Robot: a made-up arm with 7 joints. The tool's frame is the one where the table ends. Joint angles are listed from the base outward.
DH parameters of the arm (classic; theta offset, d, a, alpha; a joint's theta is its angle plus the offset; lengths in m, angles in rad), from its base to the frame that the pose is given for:
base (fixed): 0 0.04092 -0.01 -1.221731
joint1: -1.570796 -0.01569 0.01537 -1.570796
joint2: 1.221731 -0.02 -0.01 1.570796
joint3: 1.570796 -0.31 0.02 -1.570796
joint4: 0 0.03 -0.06 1.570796
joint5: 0 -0.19 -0.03 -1.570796
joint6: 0 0 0.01 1.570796
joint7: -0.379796 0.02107 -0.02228 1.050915
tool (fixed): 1.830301 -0.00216 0 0
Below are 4 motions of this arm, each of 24 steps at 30 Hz.
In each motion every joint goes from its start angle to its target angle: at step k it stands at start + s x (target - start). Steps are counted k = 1, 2, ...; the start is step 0. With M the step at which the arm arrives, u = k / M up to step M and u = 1 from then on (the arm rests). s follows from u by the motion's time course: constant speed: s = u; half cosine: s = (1 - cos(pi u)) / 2; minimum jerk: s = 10 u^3 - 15 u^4 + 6 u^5.
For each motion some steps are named. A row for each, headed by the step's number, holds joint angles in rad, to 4 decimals.
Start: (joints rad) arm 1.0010 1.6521 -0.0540 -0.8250 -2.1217 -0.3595 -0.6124
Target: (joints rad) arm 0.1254 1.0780 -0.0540 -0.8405 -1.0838 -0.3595 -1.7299
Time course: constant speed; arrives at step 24
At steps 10, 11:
10: 0.6362 1.4129 -0.0540 -0.8315 -1.6892 -0.3595 -1.0780
11: 0.5997 1.3890 -0.0540 -0.8321 -1.6460 -0.3595 -1.1246

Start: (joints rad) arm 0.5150 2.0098 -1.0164 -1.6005 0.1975 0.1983 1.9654
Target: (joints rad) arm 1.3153 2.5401 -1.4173 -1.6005 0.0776 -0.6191 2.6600
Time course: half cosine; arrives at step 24
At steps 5, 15, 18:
5: 0.5977 2.0646 -1.0578 -1.6005 0.1851 0.1138 2.0372
15: 1.0683 2.3764 -1.2936 -1.6005 0.1146 -0.3668 2.4456
18: 1.1981 2.4624 -1.3586 -1.6005 0.0952 -0.4994 2.5583

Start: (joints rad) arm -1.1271 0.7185 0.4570 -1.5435 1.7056 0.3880 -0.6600
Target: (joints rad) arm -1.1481 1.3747 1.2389 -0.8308 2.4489 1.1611 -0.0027
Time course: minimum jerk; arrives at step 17
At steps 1, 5, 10, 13, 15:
1: -1.1271 0.7197 0.4585 -1.5422 1.7070 0.3894 -0.6588
5: -1.1304 0.8205 0.5785 -1.4328 1.8211 0.5081 -0.5579
10: -1.1410 1.1529 0.9746 -1.0717 2.1977 0.8998 -0.2248
13: -1.1462 1.3165 1.1696 -0.8940 2.3830 1.0926 -0.0609
15: -1.1478 1.3658 1.2283 -0.8405 2.4388 1.1506 -0.0116

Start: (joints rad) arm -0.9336 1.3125 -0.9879 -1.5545 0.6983 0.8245 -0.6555
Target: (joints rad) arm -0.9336 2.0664 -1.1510 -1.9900 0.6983 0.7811 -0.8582
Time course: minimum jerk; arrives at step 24
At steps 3, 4, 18, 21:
3: -0.9336 1.3246 -0.9905 -1.5615 0.6983 0.8238 -0.6588
4: -0.9336 1.3393 -0.9937 -1.5700 0.6983 0.8230 -0.6627
18: -0.9336 1.9884 -1.1341 -1.9449 0.6983 0.7856 -0.8372
21: -0.9336 2.0543 -1.1484 -1.9830 0.6983 0.7818 -0.8549

